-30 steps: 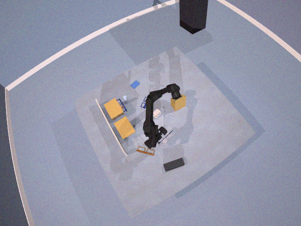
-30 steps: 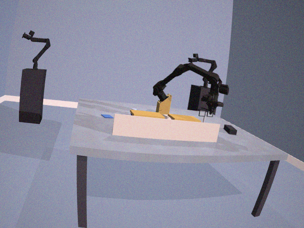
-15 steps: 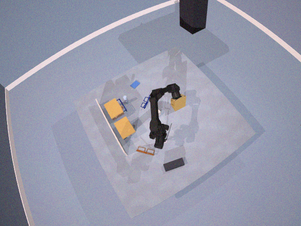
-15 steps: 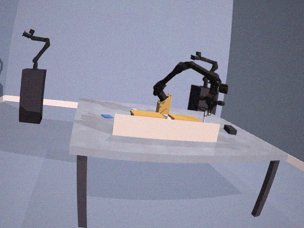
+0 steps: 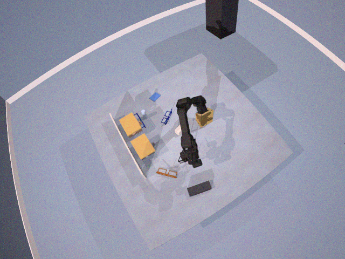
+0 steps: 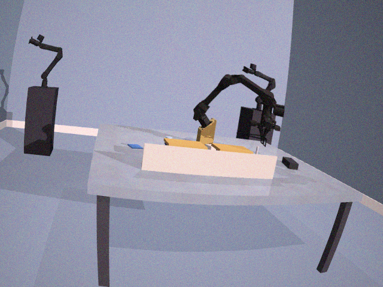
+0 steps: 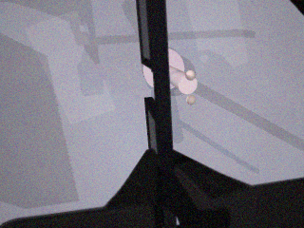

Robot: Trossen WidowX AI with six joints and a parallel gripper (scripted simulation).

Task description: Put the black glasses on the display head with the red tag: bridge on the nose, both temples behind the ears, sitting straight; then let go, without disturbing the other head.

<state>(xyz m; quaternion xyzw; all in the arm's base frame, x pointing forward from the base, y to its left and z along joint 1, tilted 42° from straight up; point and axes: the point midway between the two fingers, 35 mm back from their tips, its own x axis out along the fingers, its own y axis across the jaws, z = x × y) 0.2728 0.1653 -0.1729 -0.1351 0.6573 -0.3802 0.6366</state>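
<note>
Now: the white cube 27 cm to the right of my gripper tip, 9 cm below it and 7 cm behind it. Round my gripper tip: beige board 41 cm to the right, 33 cm ahead, 6 cm below; black box 18 cm to the left, 10 cm below, 9 cm ahead; display head 52 cm to the right, 19 cm ahead, 6 cm below.
</note>
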